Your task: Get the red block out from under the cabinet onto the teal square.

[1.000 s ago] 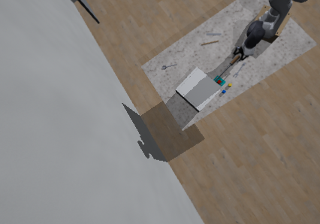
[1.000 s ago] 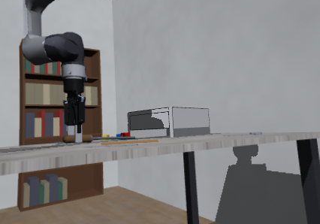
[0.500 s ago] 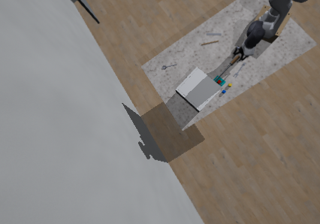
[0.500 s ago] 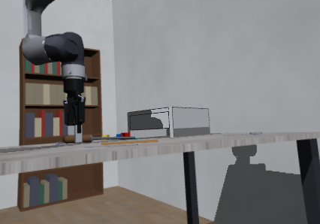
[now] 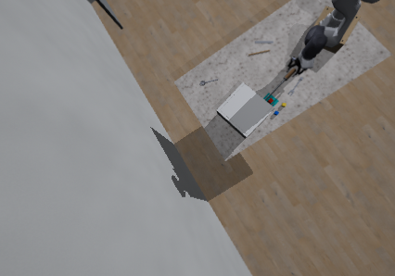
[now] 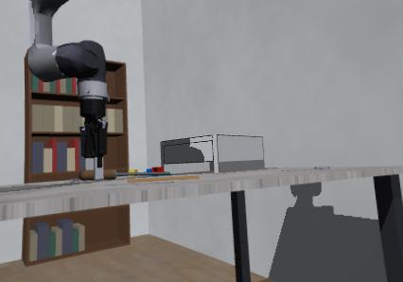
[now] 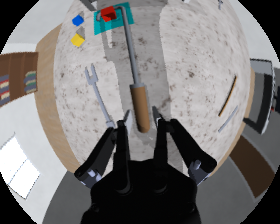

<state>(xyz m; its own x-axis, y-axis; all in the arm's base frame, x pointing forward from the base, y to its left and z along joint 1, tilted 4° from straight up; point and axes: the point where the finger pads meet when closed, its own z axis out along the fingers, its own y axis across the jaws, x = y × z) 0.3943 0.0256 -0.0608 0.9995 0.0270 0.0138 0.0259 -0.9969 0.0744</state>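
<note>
Right now my hand is 50 mm short of the wrench, 100 mm to the right of it and 30 mm above it. Also, from my hand: hooked tool (140 mm ahead, 40 mm to the left, 20 mm below); then yellow block (230 mm ahead, 140 mm to the left, 20 mm below); then red block (280 mm ahead, 40 mm to the left, 20 mm below).
</note>
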